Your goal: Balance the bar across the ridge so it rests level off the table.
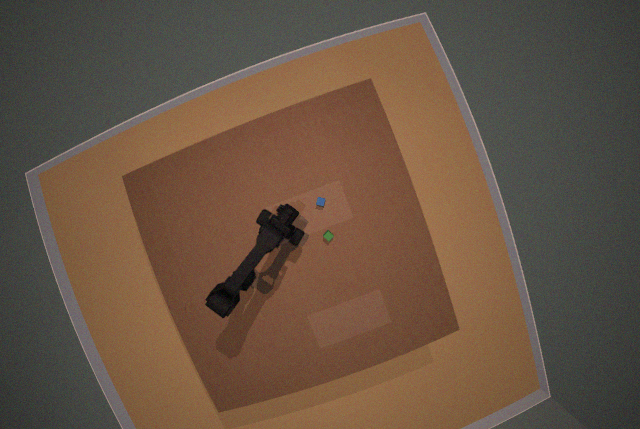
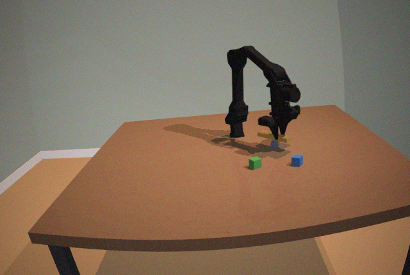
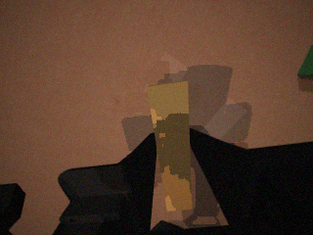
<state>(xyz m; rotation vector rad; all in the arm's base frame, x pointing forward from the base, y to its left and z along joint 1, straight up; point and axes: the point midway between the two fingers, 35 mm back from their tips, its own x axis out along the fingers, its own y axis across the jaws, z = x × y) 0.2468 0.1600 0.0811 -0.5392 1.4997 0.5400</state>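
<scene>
Right now my gripper tip is 2 cm to the left of the yellow bar and 2 cm past it. The rest, counted from my gripper tip: blue cube 18 cm ahead, 4 cm to the left, 3 cm below; then green cube 16 cm ahead, 12 cm to the right, 3 cm below.
</scene>
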